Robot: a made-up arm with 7 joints.
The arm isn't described. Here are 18 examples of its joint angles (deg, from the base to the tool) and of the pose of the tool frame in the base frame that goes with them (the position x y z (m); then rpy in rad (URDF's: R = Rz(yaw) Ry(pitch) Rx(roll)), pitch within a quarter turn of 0, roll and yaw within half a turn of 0).
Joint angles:
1: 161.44 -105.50 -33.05 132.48 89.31 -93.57 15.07
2: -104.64 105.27 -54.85 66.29 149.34 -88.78 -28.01
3: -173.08 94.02 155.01 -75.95 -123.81 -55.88 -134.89
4: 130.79 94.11 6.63 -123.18 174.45 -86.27 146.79
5: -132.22 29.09 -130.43 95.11 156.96 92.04 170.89
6: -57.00 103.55 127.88 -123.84 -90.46 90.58 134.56
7: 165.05 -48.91 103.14 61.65 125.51 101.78 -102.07
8: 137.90 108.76 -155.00 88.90 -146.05 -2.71 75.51
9: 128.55 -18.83 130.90 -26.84 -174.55 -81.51 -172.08
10: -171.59 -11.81 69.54 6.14 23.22 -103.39 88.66
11: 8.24 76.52 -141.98 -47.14 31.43 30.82 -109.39
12: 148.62 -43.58 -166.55 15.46 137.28 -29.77 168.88
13: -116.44 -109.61 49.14 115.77 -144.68 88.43 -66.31
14: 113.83 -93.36 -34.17 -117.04 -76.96 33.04 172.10
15: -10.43 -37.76 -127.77 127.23 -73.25 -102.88 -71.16
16: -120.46 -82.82 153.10 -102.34 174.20 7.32 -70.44
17: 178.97 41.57 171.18 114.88 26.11 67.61 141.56
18: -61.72 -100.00 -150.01 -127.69 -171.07 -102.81 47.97
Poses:
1: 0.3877 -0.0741 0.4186 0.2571 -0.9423 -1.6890
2: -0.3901 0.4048 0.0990 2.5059 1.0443 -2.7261
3: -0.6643 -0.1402 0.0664 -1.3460 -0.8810 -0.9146
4: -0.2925 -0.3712 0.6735 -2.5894 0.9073 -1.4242
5: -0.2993 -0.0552 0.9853 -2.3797 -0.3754 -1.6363
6: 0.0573 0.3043 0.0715 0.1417 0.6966 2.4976
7: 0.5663 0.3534 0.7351 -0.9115 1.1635 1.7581
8: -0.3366 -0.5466 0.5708 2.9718 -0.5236 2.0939
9: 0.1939 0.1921 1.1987 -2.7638 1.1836 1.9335
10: 0.1497 -0.0925 1.1717 -1.4456 0.1405 -0.1964
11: 0.8368 -0.2612 0.3507 1.2914 -0.7405 -1.5174
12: 0.6214 0.3845 0.9307 -1.7175 0.9008 2.1972
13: 0.4318 -0.3790 0.4595 -2.3720 0.9751 -0.3454
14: -0.0294 0.3739 0.0339 0.3154 -0.1111 3.0188
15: -0.3114 0.1995 0.6558 -2.4016 -0.0299 2.7804
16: 0.0272 -0.4101 0.7900 -2.7842 0.5761 -2.7943
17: 0.0215 -0.0058 0.7817 -0.0732 -0.8682 -0.4409
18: -0.1138 -0.4867 0.5691 -1.8556 -0.2638 -0.3388
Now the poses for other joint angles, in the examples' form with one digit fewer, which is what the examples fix.
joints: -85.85 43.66 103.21 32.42 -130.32 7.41 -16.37
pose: 0.266 0.553 1.057 -2.297 0.242 2.195
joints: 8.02 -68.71 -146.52 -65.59 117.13 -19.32 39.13
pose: -0.579 -0.157 0.918 -2.373 -0.410 -0.172
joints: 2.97 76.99 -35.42 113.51 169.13 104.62 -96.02
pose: 0.568 0.098 0.246 1.569 0.668 -1.687
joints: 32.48 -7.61 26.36 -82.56 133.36 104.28 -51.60
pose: -0.288 0.210 0.817 -0.392 -0.697 -1.676
